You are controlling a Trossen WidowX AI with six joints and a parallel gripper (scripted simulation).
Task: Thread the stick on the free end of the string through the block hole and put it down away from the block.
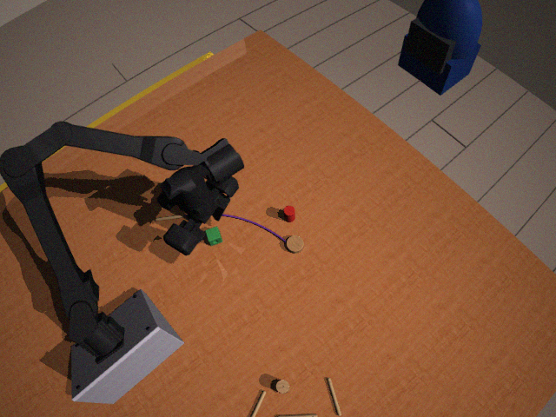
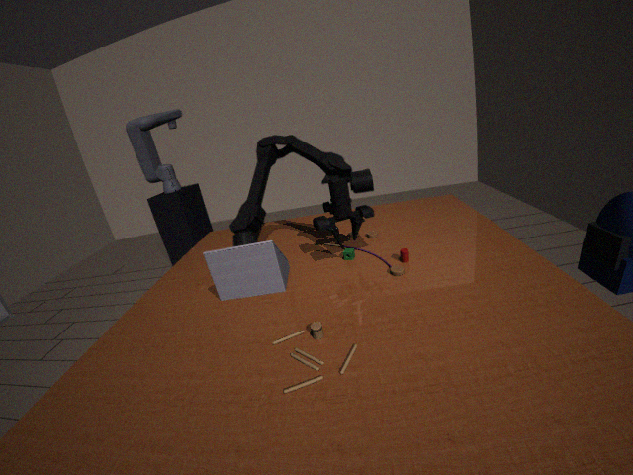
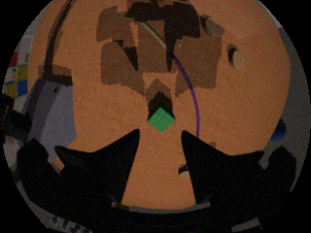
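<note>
My gripper tip is now 4 cm above the green block. From my gripper tip the other things lie so: red cylinder: 17 cm ahead, 5 cm to the right, 4 cm below; then round wooden button: 14 cm ahead, 12 cm to the right, 5 cm below; then thin wooden stick: 5 cm behind, 11 cm to the left, 6 cm below.
</note>
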